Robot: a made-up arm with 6 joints.
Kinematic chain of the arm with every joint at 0, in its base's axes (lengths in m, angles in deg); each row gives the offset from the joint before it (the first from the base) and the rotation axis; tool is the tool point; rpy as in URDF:
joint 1: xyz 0 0 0.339 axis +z
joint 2: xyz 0 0 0 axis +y
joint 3: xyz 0.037 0 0.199 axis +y
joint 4: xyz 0.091 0 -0.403 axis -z
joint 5: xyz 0 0 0 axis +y
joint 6: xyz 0.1 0 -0.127 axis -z
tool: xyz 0 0 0 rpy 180 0 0
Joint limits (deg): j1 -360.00..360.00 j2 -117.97..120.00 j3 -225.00..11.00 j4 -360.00..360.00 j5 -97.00..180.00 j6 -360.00..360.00
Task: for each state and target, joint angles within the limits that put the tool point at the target. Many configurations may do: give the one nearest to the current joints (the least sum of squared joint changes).
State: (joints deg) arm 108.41 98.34 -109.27 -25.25 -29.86 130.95
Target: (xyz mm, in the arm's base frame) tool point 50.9 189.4 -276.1
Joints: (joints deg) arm 75.67 111.09 -84.78 0.90 -36.46 130.95
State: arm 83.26 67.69 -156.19 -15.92 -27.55 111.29
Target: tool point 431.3 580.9 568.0
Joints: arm 51.88 65.71 -153.39 -9.87 -5.97 111.29
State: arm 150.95 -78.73 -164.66 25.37 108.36 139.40
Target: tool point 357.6 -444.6 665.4
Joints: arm 136.26 -78.24 -163.98 28.67 110.87 139.40
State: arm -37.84 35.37 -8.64 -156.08 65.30 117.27
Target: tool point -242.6 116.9 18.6
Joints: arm -30.99 78.08 -8.04 -155.49 59.83 117.27
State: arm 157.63 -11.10 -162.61 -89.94 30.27 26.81
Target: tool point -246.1 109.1 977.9
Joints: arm 133.17 -20.52 -120.85 -109.79 -5.37 26.81
